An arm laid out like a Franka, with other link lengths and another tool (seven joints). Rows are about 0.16 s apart.
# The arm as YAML. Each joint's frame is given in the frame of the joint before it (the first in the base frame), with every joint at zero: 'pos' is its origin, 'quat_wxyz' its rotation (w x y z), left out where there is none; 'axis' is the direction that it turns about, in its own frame. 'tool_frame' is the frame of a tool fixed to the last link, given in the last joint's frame.
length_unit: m
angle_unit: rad
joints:
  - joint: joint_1
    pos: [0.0, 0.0, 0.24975]
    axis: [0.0, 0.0, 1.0]
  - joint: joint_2
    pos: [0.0, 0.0, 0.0]
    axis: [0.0, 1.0, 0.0]
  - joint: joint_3
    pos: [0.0, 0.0, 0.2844]
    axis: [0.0, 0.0, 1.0]
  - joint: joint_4
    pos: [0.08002, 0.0, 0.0]
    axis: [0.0, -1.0, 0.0]
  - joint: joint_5
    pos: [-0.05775, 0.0, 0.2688]
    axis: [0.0, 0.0, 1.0]
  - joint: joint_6
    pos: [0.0, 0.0, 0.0]
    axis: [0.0, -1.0, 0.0]
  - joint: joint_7
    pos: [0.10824, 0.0, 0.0]
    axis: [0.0, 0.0, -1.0]
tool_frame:
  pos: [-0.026, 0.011, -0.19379]
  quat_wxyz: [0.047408, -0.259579, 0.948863, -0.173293]
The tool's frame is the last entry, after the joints.
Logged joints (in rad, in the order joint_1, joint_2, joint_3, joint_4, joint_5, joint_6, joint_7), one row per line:
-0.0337, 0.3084, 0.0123, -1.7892, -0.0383, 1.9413, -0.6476
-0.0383, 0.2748, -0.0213, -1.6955, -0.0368, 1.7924, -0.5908
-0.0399, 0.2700, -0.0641, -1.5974, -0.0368, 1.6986, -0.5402
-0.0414, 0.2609, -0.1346, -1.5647, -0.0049, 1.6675, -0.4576
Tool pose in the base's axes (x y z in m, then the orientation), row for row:
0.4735, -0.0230, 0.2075, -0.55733, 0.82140, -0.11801, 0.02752
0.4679, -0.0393, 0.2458, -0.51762, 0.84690, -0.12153, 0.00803
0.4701, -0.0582, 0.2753, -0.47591, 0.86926, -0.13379, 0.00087
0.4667, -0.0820, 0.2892, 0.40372, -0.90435, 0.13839, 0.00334
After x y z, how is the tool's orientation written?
As a quaternion, x y z w.
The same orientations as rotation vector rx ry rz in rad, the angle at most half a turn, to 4 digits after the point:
-1.7209, 2.5363, -0.3644
-1.6179, 2.6471, -0.3799
-1.4943, 2.7293, -0.4201
1.2656, -2.8351, 0.4338

